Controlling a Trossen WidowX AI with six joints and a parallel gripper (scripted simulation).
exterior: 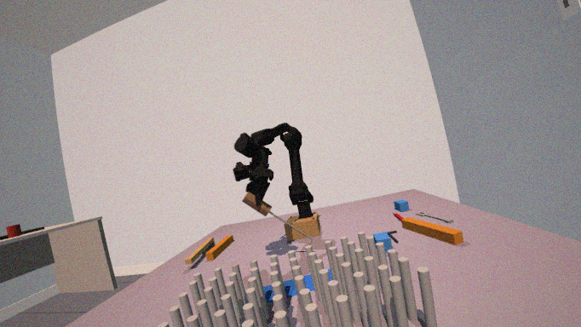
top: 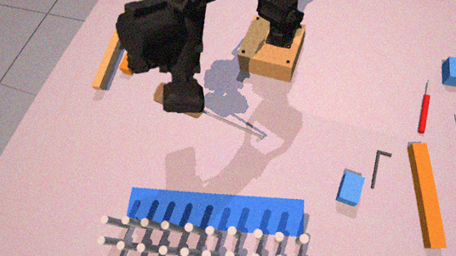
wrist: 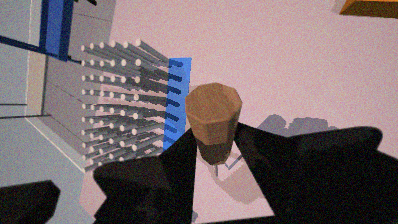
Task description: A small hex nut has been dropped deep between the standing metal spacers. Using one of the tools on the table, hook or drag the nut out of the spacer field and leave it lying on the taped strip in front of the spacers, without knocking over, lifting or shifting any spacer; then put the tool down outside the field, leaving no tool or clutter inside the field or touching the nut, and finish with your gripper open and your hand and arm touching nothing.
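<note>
The tool with brown wooden handle is 7 cm to the left of my gripper tip, 7 cm below it and 2 cm behind it. Also, from my gripper tip: blue taped strip (20 cm below, 15 cm ahead, 9 cm to the left); then red screwdriver (49 cm to the left, 28 cm behind, 19 cm below); then black hex key (41 cm to the left, 19 cm below, 8 cm behind).
</note>
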